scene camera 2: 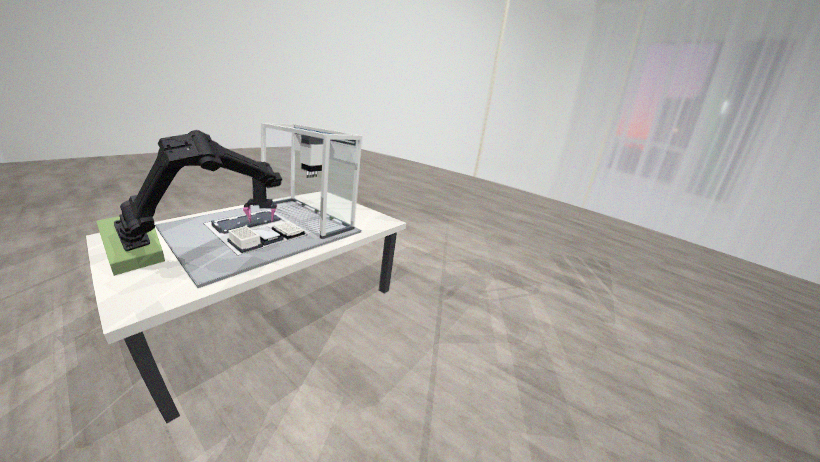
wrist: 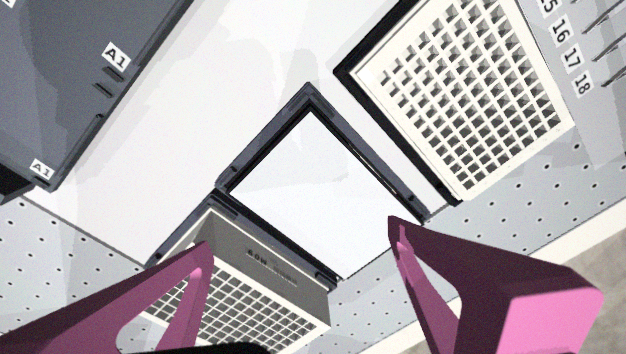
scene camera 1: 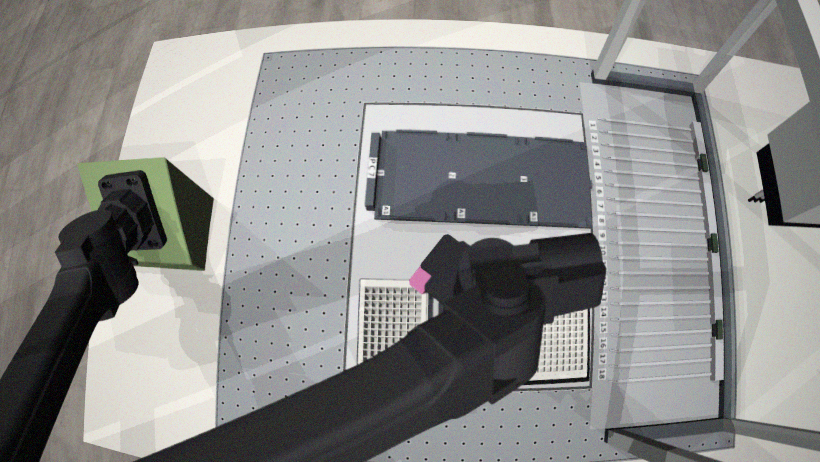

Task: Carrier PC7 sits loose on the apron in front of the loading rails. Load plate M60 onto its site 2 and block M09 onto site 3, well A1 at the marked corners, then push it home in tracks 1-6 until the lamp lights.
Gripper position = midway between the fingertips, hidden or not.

Observation:
My gripper point(scene camera 1: 473, 306) is open, with nothing in its grasp. Also in view: a black-framed plate point(wrist: 309, 182). A dark carrier point(scene camera 1: 413, 175) rests on a perforated deck point(scene camera 1: 283, 317). I also see a frame with hanging head point(scene camera 2: 311, 148).
The dark carrier also shows in scene camera 2 point(scene camera 2: 223, 226) and in the wrist view point(wrist: 71, 71). My gripper is seen too in the wrist view point(wrist: 298, 238). The perforated deck is seen too in the wrist view point(wrist: 557, 188).

